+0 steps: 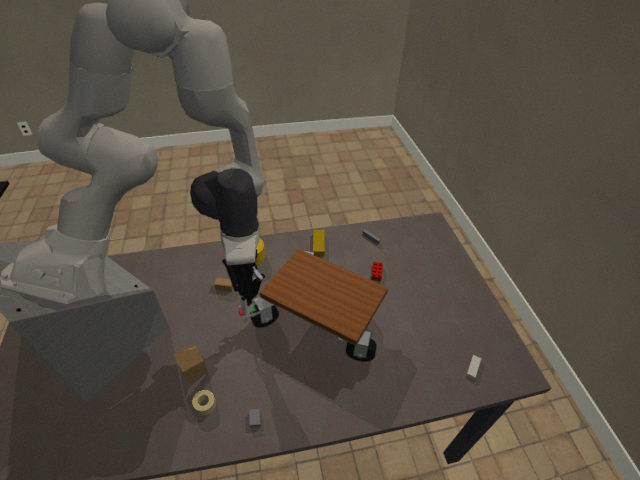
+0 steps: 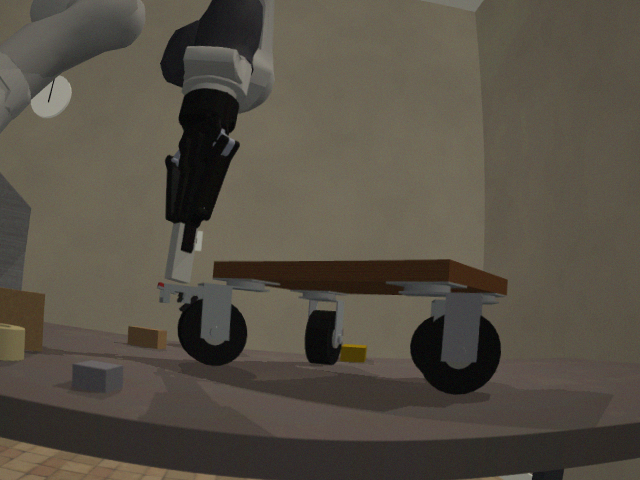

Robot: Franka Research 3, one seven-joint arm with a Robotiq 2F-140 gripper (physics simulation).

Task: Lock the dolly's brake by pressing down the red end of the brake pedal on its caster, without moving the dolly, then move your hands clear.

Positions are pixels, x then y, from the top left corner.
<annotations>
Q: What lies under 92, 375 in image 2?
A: A grey block.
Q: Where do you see a brown box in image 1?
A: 192, 365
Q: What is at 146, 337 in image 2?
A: A brown block.
</annotations>
